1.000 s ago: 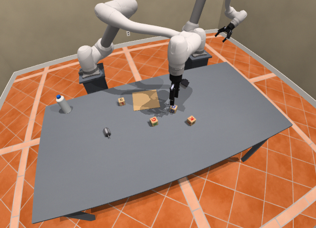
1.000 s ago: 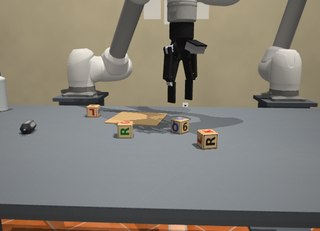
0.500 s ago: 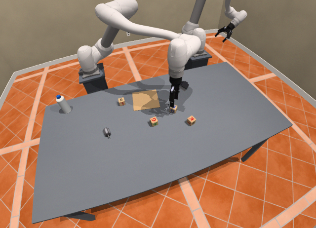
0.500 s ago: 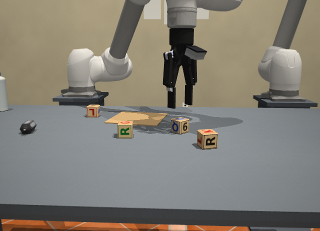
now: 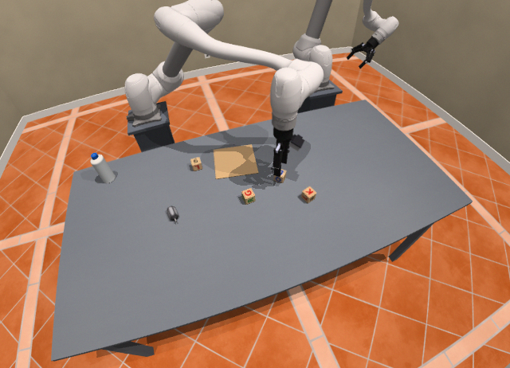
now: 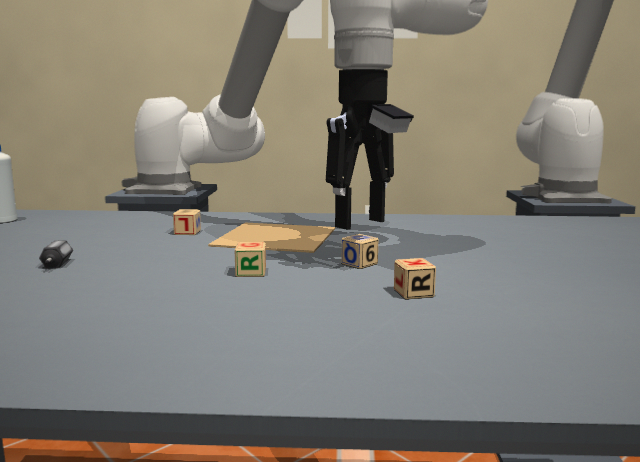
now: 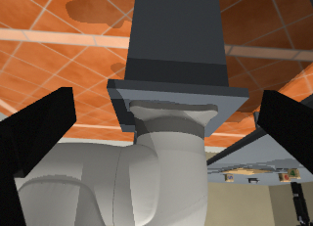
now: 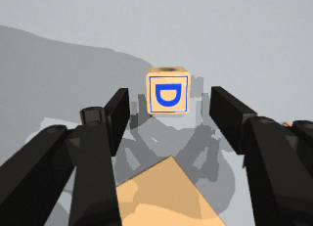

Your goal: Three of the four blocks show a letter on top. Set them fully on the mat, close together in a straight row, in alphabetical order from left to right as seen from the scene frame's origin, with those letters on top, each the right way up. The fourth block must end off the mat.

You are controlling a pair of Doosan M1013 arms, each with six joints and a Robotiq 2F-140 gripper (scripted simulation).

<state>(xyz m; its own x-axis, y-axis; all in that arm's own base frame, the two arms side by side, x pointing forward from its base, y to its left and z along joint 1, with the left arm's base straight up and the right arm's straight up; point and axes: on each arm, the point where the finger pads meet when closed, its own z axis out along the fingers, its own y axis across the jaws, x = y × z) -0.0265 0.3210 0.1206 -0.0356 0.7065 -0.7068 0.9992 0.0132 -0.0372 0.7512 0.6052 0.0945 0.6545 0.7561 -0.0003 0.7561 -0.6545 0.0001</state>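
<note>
Right now my right hand is 7 cm above the d block. Round my right hand: g block: 7 cm ahead, 17 cm to the right, 7 cm below; k block: 14 cm ahead, 8 cm to the left, 7 cm below; mat: 17 cm behind, 17 cm to the right, 9 cm below.
</note>
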